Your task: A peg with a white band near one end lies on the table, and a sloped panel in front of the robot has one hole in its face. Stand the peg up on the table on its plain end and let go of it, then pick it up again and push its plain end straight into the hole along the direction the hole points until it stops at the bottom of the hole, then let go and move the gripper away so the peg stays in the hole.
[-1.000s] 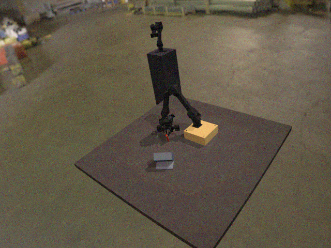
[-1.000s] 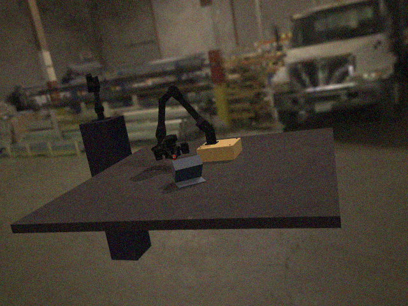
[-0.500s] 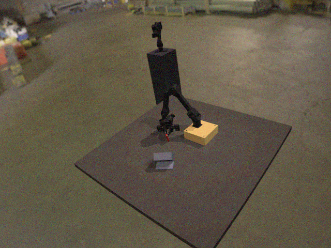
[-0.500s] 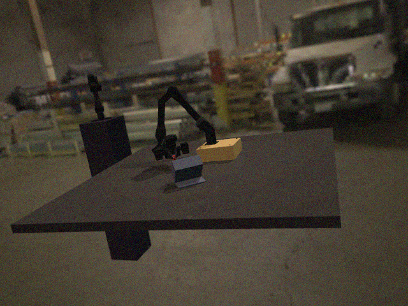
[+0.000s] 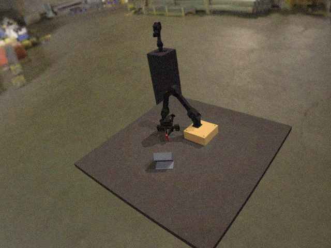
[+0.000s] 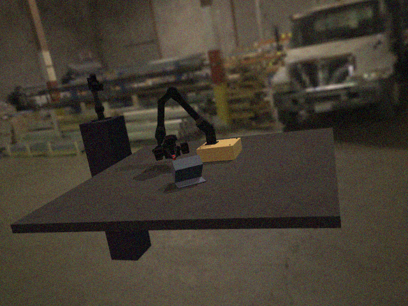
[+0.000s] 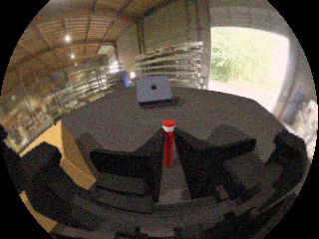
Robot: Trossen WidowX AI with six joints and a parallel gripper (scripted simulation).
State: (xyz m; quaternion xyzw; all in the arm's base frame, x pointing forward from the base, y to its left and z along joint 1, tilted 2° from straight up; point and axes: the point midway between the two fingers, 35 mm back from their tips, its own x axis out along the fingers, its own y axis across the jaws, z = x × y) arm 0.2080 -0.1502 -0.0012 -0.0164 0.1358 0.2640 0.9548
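My gripper tip is now 10 mm above the red peg. The rest, counted from my gripper tip: grey sloped panel (200 mm ahead, 150 mm to the left, 10 mm below); then low grey foot (220 mm ahead, 170 mm to the left, 70 mm below).
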